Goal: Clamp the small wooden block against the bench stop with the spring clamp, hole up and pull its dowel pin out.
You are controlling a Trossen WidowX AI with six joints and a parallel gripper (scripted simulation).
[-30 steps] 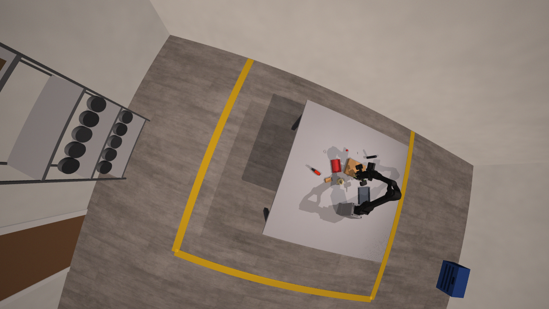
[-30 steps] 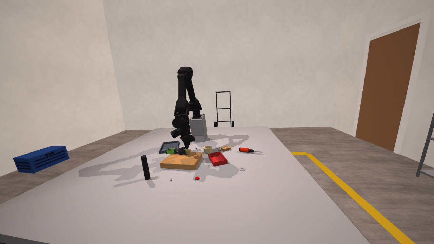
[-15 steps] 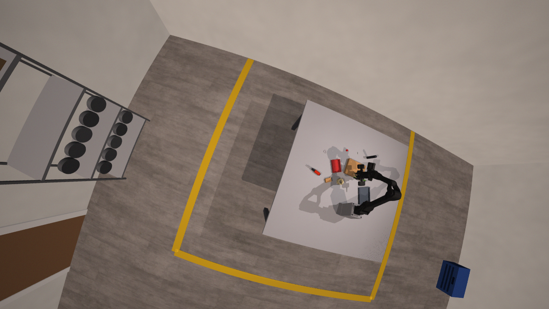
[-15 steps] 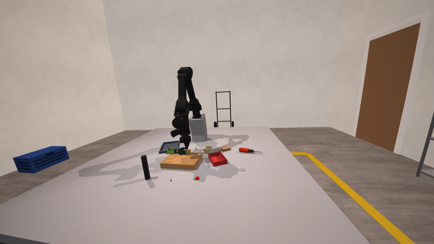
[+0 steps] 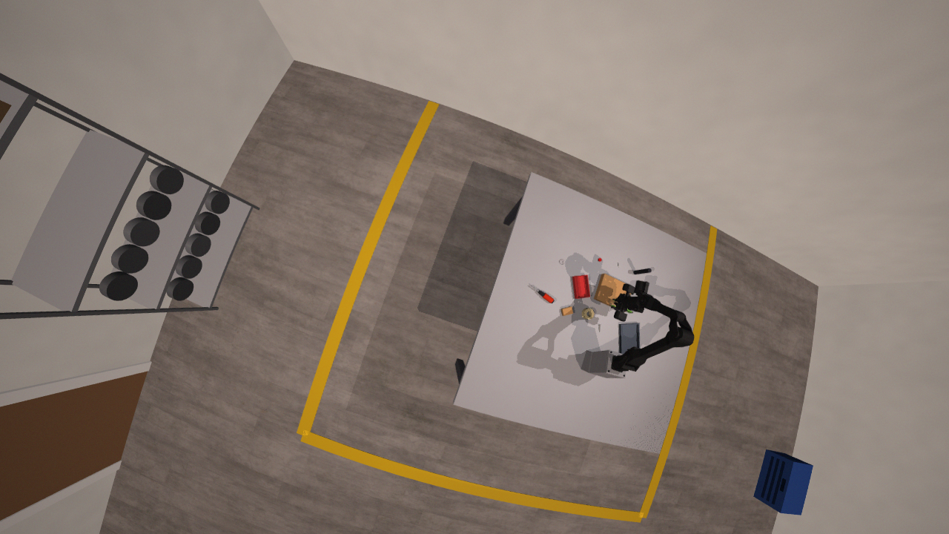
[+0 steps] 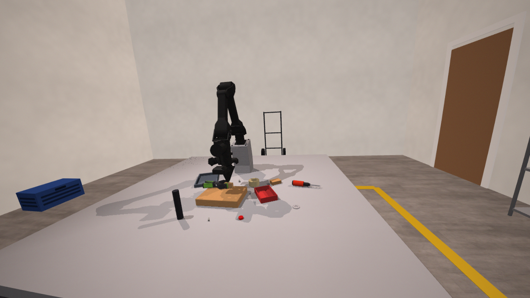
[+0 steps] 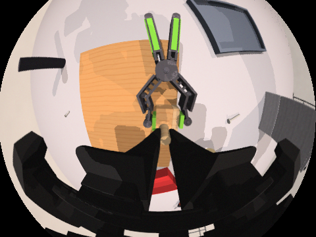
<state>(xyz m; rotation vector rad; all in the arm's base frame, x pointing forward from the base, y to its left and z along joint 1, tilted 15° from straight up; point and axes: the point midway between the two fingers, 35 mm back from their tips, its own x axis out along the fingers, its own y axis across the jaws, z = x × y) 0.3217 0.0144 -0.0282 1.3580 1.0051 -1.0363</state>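
Right now my hand is 40 mm above the dowel pin. Also, from my hand: bench stop (60 mm below, 10 mm to the right, 10 mm behind); wooden board (80 mm below, 60 mm ahead, 10 mm to the right); small wooden block (60 mm below).
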